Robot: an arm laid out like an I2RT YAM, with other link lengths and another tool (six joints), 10 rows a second.
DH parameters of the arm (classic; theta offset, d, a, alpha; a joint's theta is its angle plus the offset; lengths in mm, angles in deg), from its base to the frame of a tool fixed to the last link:
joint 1: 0 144.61 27.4 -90
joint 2: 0 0 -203.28 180
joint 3: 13.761 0 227.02 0
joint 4: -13.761 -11.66 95.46 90
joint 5: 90 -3.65 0 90
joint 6: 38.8 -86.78 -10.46 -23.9
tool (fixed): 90 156.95 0 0
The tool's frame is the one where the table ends.
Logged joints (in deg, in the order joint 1, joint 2, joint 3, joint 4, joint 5, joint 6), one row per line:
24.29 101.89 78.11 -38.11 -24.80 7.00
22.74 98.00 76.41 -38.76 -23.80 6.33
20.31 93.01 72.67 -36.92 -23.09 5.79
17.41 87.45 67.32 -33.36 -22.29 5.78
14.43 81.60 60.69 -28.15 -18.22 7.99
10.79 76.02 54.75 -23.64 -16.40 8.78
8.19 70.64 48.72 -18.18 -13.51 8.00
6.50 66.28 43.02 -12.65 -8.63 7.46
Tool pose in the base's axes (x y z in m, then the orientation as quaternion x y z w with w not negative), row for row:
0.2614 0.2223 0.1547 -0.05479 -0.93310 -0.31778 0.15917
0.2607 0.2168 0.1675 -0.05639 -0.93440 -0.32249 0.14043
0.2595 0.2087 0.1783 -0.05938 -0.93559 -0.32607 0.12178
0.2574 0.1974 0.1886 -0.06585 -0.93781 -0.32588 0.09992
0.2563 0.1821 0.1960 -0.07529 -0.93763 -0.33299 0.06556
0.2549 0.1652 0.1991 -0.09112 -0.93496 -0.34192 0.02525
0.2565 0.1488 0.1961 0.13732 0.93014 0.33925 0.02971
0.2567 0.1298 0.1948 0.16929 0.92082 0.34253 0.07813
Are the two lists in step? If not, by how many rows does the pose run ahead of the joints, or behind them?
The pose runs 2 rows behind the joints: the pose in row i belongs to the joints in row i - 2.
